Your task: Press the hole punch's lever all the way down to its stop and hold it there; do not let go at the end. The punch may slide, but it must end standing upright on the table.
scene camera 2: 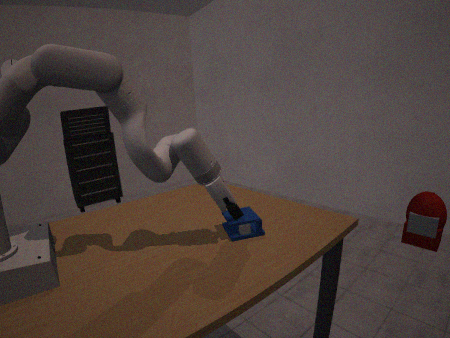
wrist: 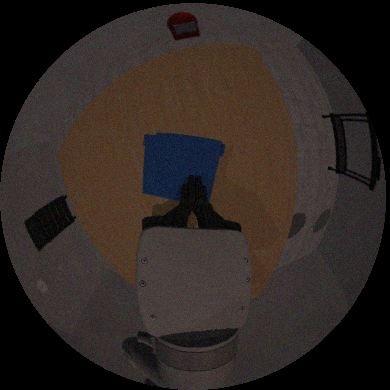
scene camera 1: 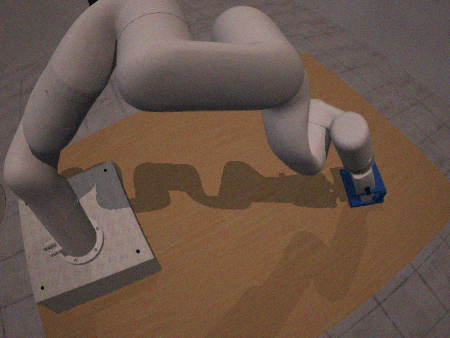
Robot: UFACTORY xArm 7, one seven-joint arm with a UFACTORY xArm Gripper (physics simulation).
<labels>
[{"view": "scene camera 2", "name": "my gripper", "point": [238, 216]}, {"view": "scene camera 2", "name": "blue hole punch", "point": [254, 229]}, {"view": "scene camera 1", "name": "blue hole punch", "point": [364, 200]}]
</labels>
